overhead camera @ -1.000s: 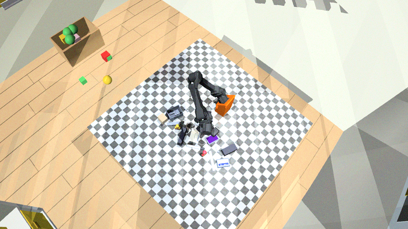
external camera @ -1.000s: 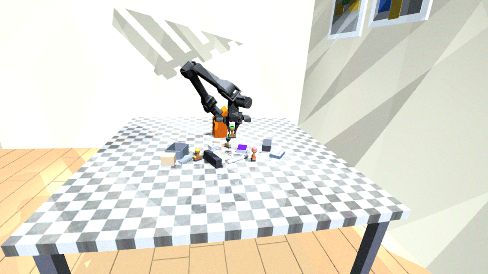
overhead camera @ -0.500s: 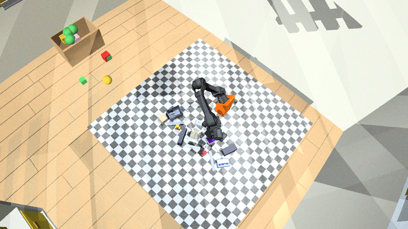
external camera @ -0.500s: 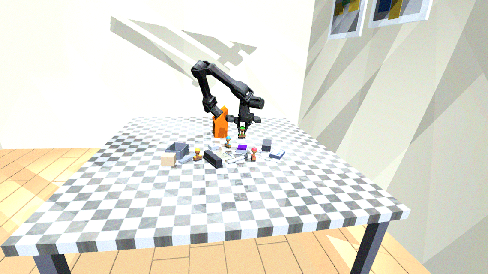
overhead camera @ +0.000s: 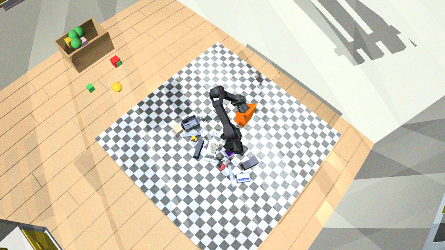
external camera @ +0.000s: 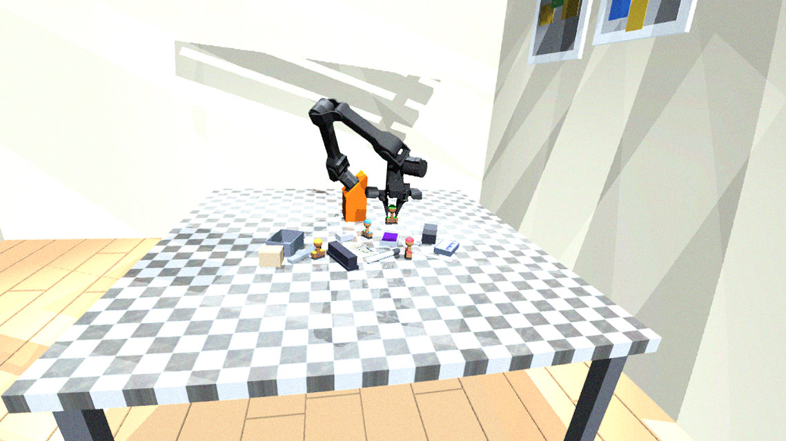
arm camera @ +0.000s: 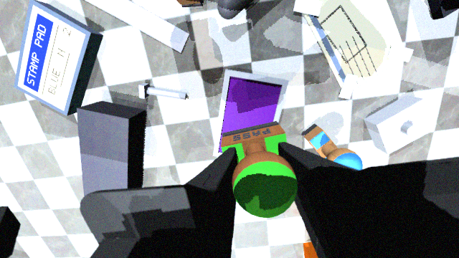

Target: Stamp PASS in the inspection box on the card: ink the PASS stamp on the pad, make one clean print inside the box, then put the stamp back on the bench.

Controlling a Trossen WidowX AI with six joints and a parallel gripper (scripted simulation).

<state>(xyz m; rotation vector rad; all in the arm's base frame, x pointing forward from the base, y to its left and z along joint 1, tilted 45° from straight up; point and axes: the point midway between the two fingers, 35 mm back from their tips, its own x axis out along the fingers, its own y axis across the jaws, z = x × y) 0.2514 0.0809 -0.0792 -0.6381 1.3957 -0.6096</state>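
My gripper tip is 90 mm above the ink pad. From my gripper tip the other things lie so: blue-knobbed stamp: 40 mm behind, 80 mm to the right, 70 mm below; then white marker: 120 mm ahead, 30 mm to the right, 80 mm below; then green-knobbed stamp: right at my gripper tip.
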